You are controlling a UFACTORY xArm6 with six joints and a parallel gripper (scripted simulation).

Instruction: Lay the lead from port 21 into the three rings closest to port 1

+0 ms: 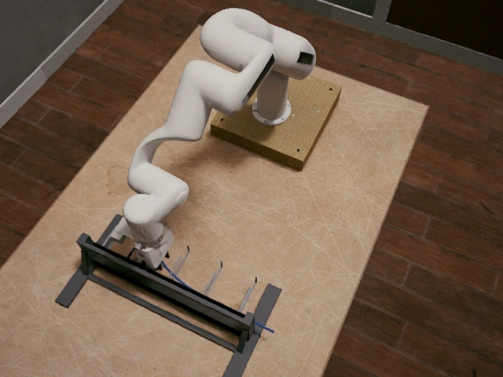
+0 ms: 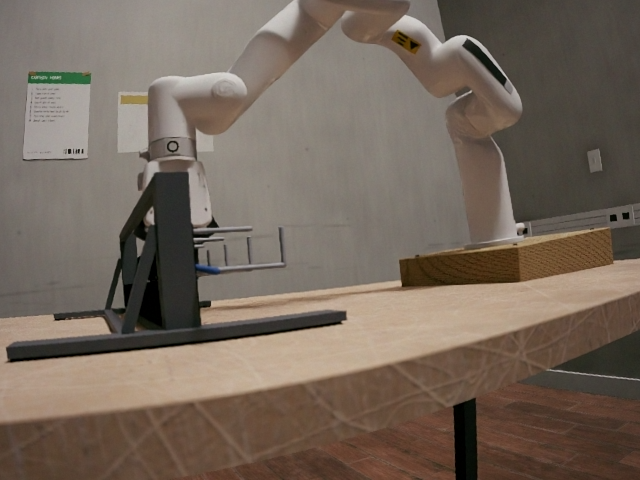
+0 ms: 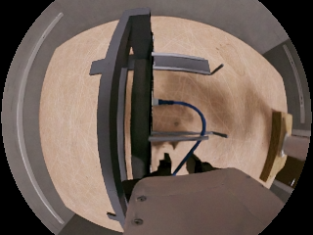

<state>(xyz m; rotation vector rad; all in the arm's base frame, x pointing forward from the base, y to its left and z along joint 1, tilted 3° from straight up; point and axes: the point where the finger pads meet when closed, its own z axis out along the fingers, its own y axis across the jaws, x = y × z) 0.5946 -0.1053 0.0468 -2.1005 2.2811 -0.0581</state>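
The dark grey rack is 60 mm ahead of my hand, 50 mm to the left of it and 10 mm below it.
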